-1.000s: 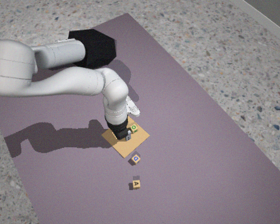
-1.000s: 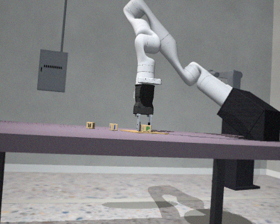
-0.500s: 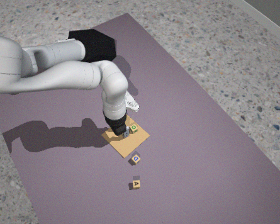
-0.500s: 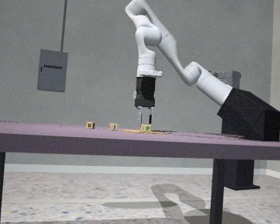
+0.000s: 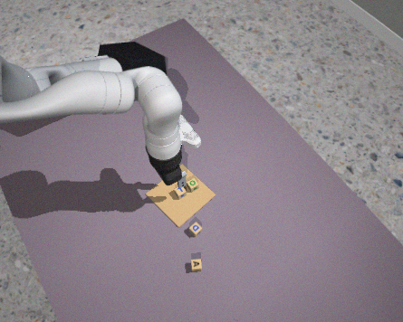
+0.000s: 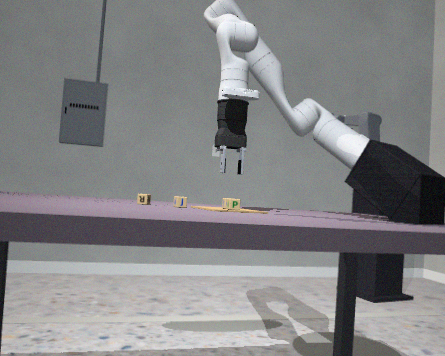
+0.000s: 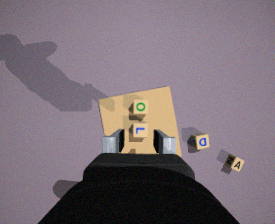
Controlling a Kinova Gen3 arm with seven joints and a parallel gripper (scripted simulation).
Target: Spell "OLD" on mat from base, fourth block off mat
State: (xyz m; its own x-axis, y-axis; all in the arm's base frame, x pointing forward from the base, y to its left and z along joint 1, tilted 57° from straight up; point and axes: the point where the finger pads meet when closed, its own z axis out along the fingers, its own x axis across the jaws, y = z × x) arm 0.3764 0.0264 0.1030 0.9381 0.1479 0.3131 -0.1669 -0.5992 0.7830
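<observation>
Now: hand 110 mm short of the D block, 100 mm above it and 40 mm to the left of it. Round my hand: L block: 90 mm below; O block: 90 mm below, 40 mm to the left, 10 mm ahead; tan mat: 110 mm below.
</observation>
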